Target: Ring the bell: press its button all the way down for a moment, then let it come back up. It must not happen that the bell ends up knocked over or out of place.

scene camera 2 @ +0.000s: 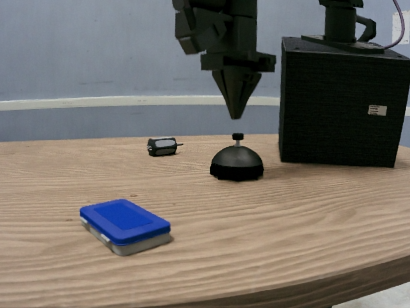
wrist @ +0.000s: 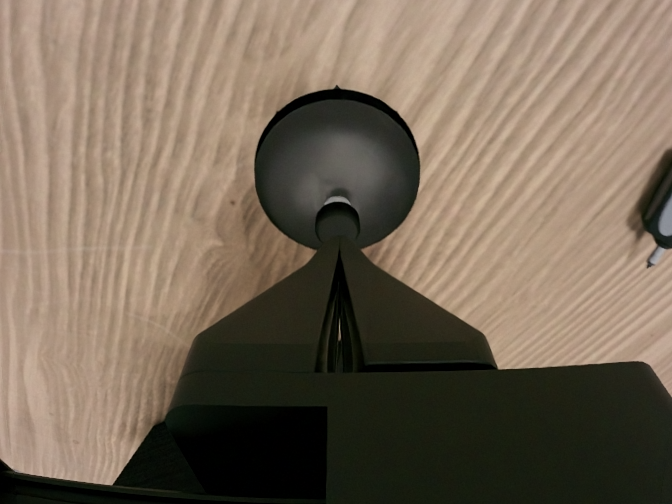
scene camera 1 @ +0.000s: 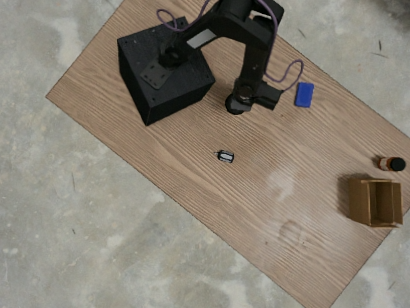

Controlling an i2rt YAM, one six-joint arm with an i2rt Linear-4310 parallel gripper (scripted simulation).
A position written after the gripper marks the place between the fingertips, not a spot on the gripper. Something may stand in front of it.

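Scene camera 2 shows the gripper (scene camera 2: 235, 118) together with a bell (scene camera 2: 237, 162) and a blue case (scene camera 2: 126, 228). The wrist view shows the gripper (wrist: 339, 252) and the bell (wrist: 331, 145) as well, but the blue case is out of frame in the wrist view.
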